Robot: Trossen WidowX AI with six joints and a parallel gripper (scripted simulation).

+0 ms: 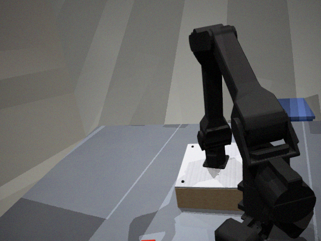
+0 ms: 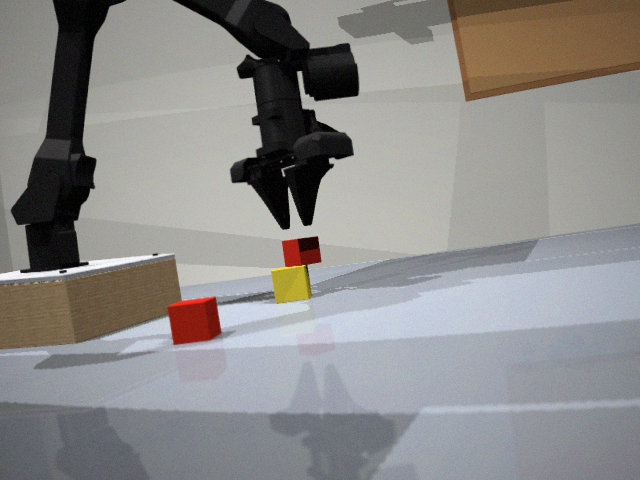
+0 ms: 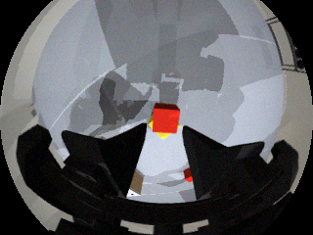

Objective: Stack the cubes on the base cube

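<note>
The yellow cube lies 10 mm behind my gripper tip, 20 mm to the right of it and 70 mm below it.
</note>
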